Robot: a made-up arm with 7 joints.
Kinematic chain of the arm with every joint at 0, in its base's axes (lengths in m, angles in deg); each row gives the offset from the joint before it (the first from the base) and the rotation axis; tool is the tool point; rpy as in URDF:
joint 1: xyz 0 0 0.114 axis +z
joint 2: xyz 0 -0.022 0.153 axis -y
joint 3: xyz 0 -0.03 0.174 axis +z
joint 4: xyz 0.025 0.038 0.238 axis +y
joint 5: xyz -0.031 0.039 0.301 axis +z
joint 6: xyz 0 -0.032 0.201 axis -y
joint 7: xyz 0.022 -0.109 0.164 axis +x
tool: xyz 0 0 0 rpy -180 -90 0
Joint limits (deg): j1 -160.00..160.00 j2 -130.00..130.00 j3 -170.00..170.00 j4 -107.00..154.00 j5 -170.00..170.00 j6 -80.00..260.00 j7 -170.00..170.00
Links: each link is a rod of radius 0.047 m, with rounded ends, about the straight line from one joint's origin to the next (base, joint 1, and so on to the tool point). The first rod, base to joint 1, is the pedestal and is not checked.
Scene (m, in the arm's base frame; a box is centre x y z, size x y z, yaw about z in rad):
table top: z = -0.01
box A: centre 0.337 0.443 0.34 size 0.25 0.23 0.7 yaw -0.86
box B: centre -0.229 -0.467 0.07 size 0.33 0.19 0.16 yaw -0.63
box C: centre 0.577 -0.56 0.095 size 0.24 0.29 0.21 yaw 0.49
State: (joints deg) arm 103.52 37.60 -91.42 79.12 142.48 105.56 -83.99
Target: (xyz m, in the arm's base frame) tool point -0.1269 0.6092 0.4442
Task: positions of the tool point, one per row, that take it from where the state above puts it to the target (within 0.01 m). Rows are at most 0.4 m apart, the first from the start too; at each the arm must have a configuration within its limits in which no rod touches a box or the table.
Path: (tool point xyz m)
1: 0.5354 0.2353 0.7374
2: 0.3370 0.4430 0.8767
3: 0.0928 0.6084 0.6809
4: -0.1269 0.6092 0.4442

